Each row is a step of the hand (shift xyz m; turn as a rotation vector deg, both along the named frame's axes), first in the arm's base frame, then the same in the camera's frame.
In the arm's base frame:
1: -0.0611 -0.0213 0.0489 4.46 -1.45 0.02
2: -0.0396 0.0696 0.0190 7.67 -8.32 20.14
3: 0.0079 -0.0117 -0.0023 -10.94 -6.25 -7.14
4: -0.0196 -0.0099 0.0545 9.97 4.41 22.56
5: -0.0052 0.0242 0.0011 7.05 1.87 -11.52
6: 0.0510 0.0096 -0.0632 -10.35 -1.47 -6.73
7: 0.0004 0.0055 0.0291 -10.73 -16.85 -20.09
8: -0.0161 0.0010 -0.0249 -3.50 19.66 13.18
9: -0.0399 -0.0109 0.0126 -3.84 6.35 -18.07
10: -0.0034 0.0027 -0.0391 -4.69 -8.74 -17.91
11: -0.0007 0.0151 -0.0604 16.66 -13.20 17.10
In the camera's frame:
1: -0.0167 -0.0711 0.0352 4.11 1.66 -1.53
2: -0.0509 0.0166 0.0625 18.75 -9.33 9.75
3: 0.0099 -0.0024 -0.0100 -9.34 -7.96 -7.69
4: 0.0138 -0.0407 0.0401 16.45 -0.15 18.90
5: -0.0135 0.0131 0.0161 -0.55 10.19 -9.04
6: 0.0070 0.0628 -0.0519 -10.64 -4.48 -4.61
7: 0.0115 -0.0078 0.0262 -10.81 -9.90 -24.25
8: -0.0246 0.0012 -0.0166 -4.73 6.12 22.64
9: -0.0211 -0.0365 0.0095 -13.97 9.42 -9.88
10: -0.0218 0.0157 -0.0287 -8.38 -1.57 -18.62
11: -0.0346 0.0345 -0.0385 26.41 -6.08 3.08

